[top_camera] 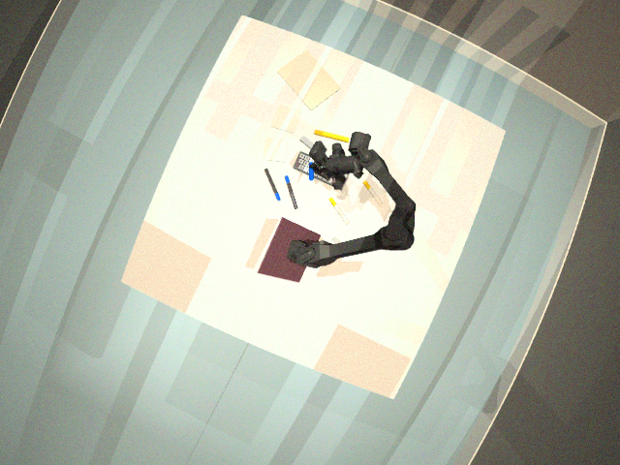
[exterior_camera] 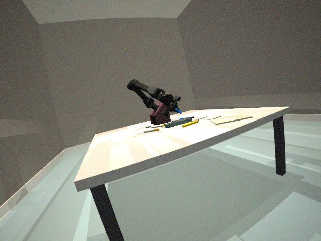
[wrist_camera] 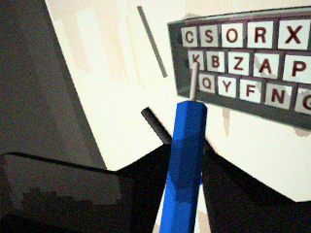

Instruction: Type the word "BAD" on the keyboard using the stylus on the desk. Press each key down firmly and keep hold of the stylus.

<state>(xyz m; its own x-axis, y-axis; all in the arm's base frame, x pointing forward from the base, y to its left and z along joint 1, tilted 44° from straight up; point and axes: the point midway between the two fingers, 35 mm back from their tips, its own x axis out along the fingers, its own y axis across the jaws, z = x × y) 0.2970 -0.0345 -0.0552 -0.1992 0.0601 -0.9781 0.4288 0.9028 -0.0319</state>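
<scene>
My gripper tip is now 1 cm short of the stylus and 1 cm above it. From my gripper tip the other things lie so: yellow bar: 18 cm ahead, 9 cm below, 4 cm to the right; grey block: 12 cm ahead, 9 cm below, 5 cm to the left.
</scene>
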